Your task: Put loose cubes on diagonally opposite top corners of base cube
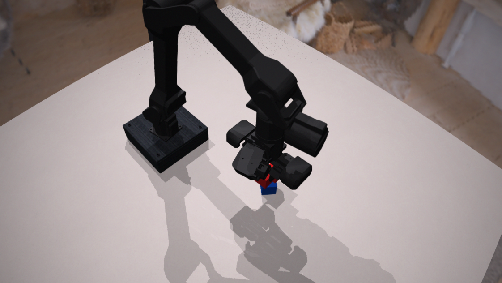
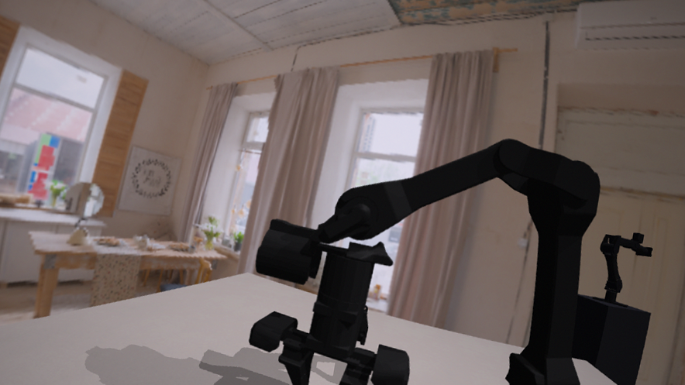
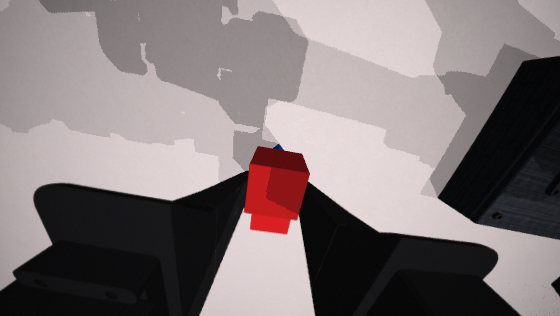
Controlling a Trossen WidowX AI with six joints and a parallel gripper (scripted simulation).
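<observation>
The blue base cube lies 6 cm below my gripper tip and 2 cm to the left of it.
</observation>
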